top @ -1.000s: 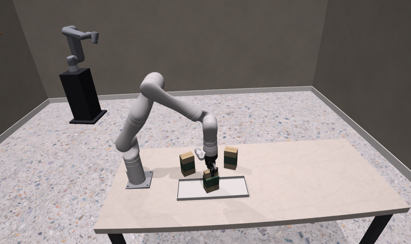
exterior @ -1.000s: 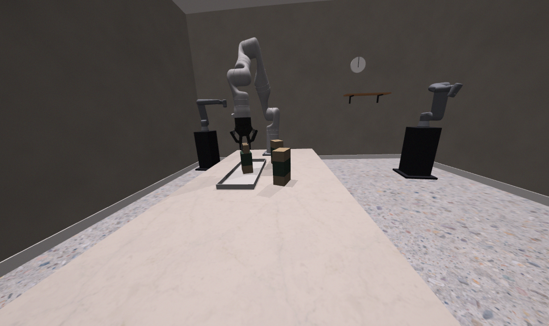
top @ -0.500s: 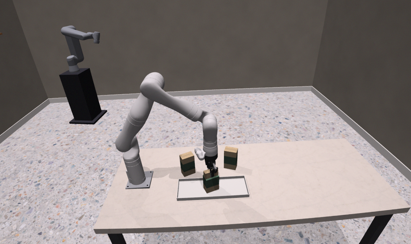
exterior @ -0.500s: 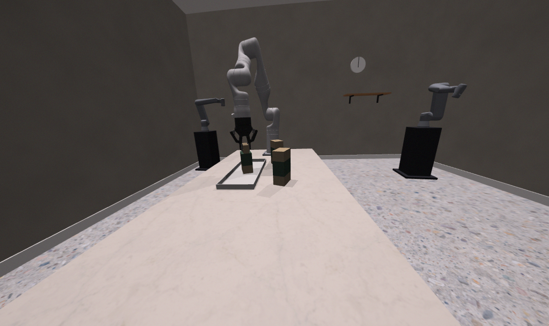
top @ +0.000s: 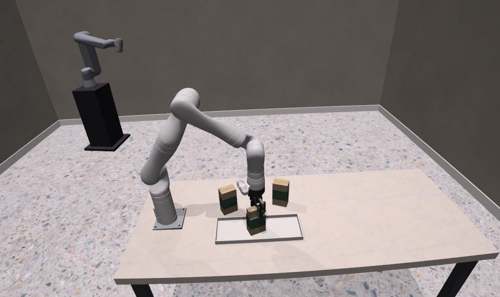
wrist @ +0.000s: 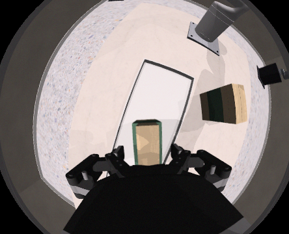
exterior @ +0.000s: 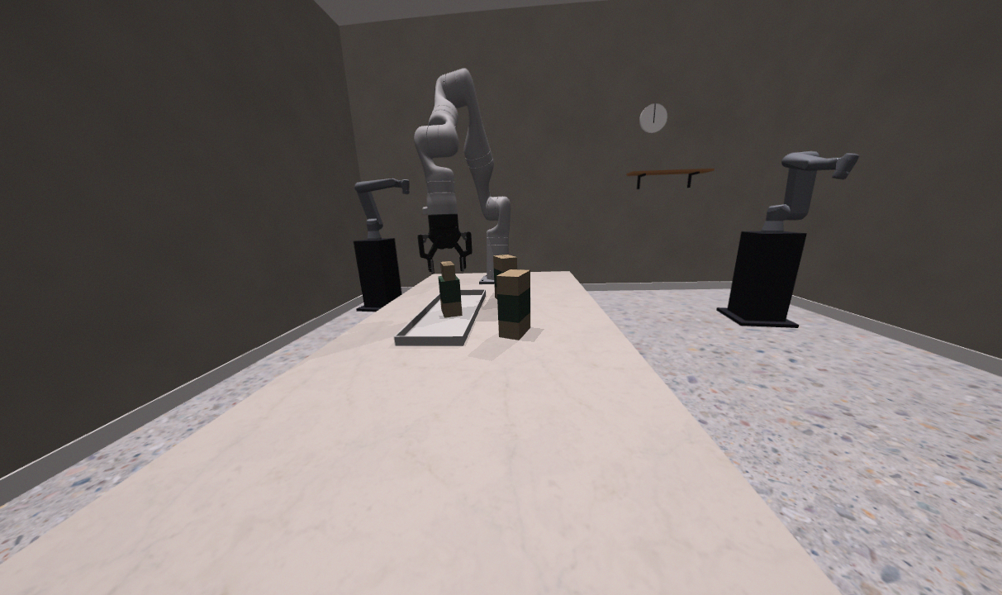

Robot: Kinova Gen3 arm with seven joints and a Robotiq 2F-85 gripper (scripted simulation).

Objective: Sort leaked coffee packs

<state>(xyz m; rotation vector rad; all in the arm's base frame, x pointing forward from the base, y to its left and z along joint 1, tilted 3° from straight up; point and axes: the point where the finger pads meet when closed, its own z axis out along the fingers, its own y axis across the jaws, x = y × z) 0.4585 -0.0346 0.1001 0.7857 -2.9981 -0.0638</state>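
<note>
My gripper is now 10 mm short of the grey-rimmed white tray and 120 mm above it.
</note>
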